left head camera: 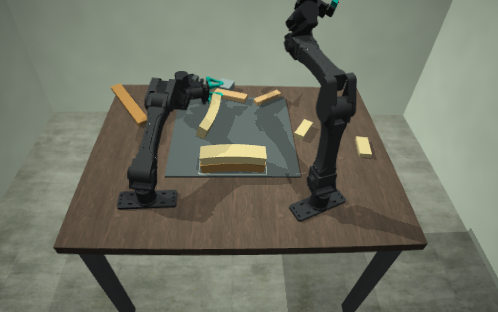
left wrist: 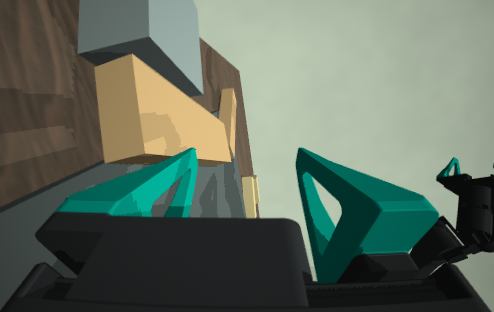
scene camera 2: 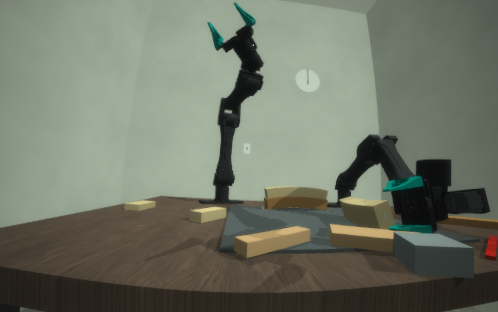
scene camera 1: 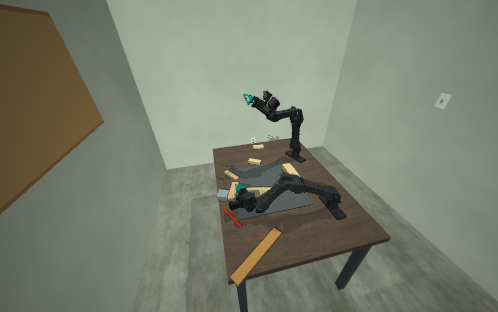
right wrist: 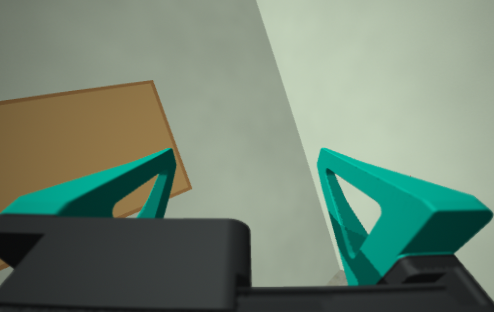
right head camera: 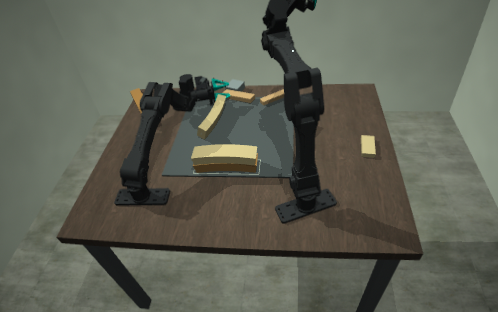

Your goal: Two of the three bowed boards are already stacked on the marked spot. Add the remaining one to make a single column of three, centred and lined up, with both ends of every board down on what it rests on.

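Where they show: left gripper, fingertip midpoint: (left head camera: 223,88) (left wrist: 246,155) (scene camera 2: 388,209) (scene camera 1: 235,188) (right head camera: 229,89); right gripper, fingertip midpoint: (left wrist: 476,153) (scene camera 2: 220,12) (scene camera 1: 246,94) (right wrist: 246,156); left arm's base at its link origin: (left head camera: 147,200) (scene camera 1: 331,206) (right head camera: 142,197); right arm's base at its link origin: (left head camera: 317,204) (scene camera 2: 221,202) (scene camera 1: 295,156) (right head camera: 305,206).
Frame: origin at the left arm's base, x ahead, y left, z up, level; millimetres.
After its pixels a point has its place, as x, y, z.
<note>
A pale bowed board (left head camera: 232,151) @(131, -299, 93) (right head camera: 224,152) @(127, -306, 92) (scene camera 2: 295,192) @(169, -314, 72) rests on a brown one (left head camera: 232,169) @(106, -298, 25) (right head camera: 225,168) @(106, -303, 30) (scene camera 2: 295,203) @(170, -313, 31), with their long sides parallel, inside the marked outline on the front part of the grey mat (left head camera: 180,167) @(144, -106, 6). The third bowed board (left head camera: 209,118) @(361, -218, 62) (right head camera: 212,118) @(364, -227, 63) (scene camera 2: 367,212) @(495, -264, 48) is at the mat's back left in the head views, slanting; how it rests is unclear. My left gripper (left head camera: 221,89) @(573, -281, 65) (left wrist: 246,155) @(573, -281, 65) is partly open and empty, low beside that board's back end. My right gripper (scene camera 2: 222,13) @(387, -620, 593) (right wrist: 246,156) @(387, -620, 593) is wide open and empty, high above the table.
Two light orange blocks (scene camera 2: 272,241) @(587, -500, 21) (scene camera 2: 362,237) @(594, -353, 24) and a grey block (left head camera: 225,84) @(650, -295, 36) (scene camera 2: 432,254) @(687, -323, 26) lie at the back. Two pale blocks (left head camera: 303,129) @(316, -608, 26) (left head camera: 364,146) @(210, -845, 19) lie at the right. A long orange plank (left head camera: 128,104) @(534, 149, 18) (scene camera 1: 256,256) @(569, 168, 18) and a red stick (scene camera 1: 233,218) @(631, -95, 6) lie beyond the left arm.
</note>
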